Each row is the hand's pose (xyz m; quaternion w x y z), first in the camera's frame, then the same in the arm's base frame.
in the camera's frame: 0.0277 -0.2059 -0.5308 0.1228 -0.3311 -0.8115 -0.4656
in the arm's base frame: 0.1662 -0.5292 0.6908 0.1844 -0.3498 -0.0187 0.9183
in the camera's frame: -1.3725 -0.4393 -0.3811 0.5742 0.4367 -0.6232 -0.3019
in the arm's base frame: 0.0281 0.6233 -0.1399 0.5230 -0.7768 0.2668 0.2277
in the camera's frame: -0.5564 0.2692 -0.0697 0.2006 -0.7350 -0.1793 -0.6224
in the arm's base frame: -0.5215 -0.3024 0.1856 0.5348 0.3427 0.2276 -0.7380
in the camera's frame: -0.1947 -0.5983 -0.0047 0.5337 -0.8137 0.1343 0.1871
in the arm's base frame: 0.3702 -0.5635 0.0295 0.8127 0.0443 -0.4930 -0.3076
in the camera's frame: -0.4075 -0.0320 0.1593 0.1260 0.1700 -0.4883 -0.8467
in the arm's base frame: -0.2519 -0.5164 -0.0309 0.3236 -0.6979 -0.4253 0.4768
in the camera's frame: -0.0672 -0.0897 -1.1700 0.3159 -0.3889 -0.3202 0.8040
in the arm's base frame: 0.1748 -0.1389 1.2187 0.1125 -0.3426 -0.9041 -0.2293
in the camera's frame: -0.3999 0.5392 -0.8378 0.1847 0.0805 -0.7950 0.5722
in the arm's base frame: -0.5716 -0.0787 0.9824 0.5422 0.1307 0.7459 0.3642
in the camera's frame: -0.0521 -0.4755 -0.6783 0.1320 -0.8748 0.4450 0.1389
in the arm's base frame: 0.4354 -0.3610 0.6957 0.9422 -0.2630 -0.1305 -0.1614
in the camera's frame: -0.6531 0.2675 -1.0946 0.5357 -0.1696 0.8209 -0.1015
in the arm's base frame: -0.3167 0.2936 0.9997 0.7838 0.3452 -0.0429 0.5144
